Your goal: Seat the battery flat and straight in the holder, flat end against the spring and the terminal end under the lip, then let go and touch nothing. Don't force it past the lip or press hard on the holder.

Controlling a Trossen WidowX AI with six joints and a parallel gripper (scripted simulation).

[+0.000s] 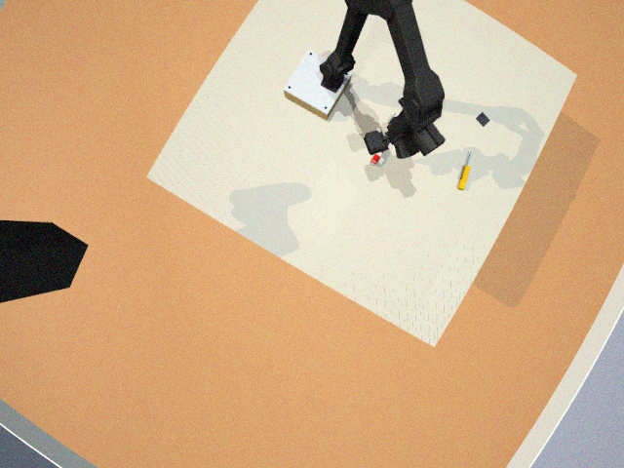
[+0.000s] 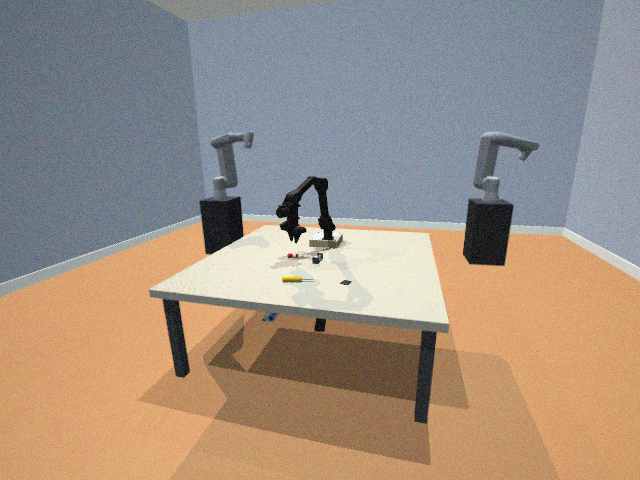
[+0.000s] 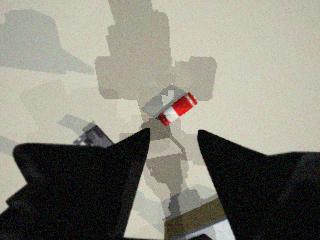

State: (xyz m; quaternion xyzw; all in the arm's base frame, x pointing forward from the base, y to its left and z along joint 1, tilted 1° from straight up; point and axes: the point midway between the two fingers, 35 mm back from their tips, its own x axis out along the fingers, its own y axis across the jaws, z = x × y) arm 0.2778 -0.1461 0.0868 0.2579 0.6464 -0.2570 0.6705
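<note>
Now: gripper tip 80 mm above the battery, 10 mm to the left of it and 10 mm past it. Round my gripper tip: yellow-handled screwdriver: 320 mm ahead, 120 mm to the left, 80 mm below.
</note>
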